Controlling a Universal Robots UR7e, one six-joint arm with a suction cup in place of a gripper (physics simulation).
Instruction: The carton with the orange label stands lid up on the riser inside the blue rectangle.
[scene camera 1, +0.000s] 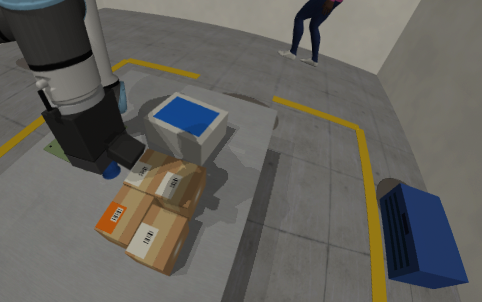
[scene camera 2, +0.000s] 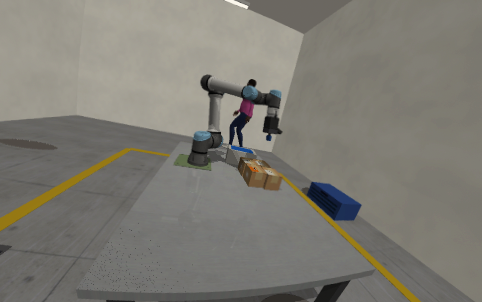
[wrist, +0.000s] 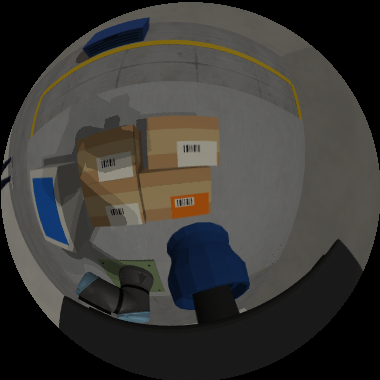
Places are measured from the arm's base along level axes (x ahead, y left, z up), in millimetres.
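Pixels of known places: end effector, tool point: (scene camera 1: 111, 171) (scene camera 2: 268, 140) (wrist: 198, 247); arm's base, origin of the base link: (scene camera 2: 197, 162) (wrist: 135, 275).
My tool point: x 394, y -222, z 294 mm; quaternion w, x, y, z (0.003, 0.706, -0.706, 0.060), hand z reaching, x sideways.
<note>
Ahead of a thing's pixels: the offset from my tool point to its top centre.
The carton with the orange label {dx -34, dy -6, dz -196 mm} (scene camera 1: 134, 204) (scene camera 2: 256, 178) (wrist: 156, 195) stands lid up on the table, in a close group with three white-label cartons. The riser {dx -13, dy +397, dz -179 mm} (scene camera 1: 213, 141) (scene camera 2: 232, 157) (wrist: 71, 200) is a pale grey box beside the group, with the blue rectangle {dx -13, dy +397, dz -179 mm} (scene camera 1: 185, 116) (scene camera 2: 242, 149) (wrist: 50, 210) on its top. No carton stands on the riser. My gripper (scene camera 1: 111, 171) (scene camera 2: 269, 137) (wrist: 197, 237), a blue suction cup, is open and carries nothing. It hangs high above the cartons, apart from them.
White-label cartons {dx +71, dy -33, dz -196 mm} (scene camera 1: 169, 225) (wrist: 165, 129) stand against the orange-label carton and between it and the riser. The green base plate (scene camera 1: 57, 150) (scene camera 2: 181, 162) (wrist: 157, 280) lies under the arm's base. A blue cabinet (scene camera 1: 430, 235) (scene camera 2: 334, 201) (wrist: 117, 37) and a person (scene camera 1: 305, 30) (scene camera 2: 242, 117) are beyond the table.
</note>
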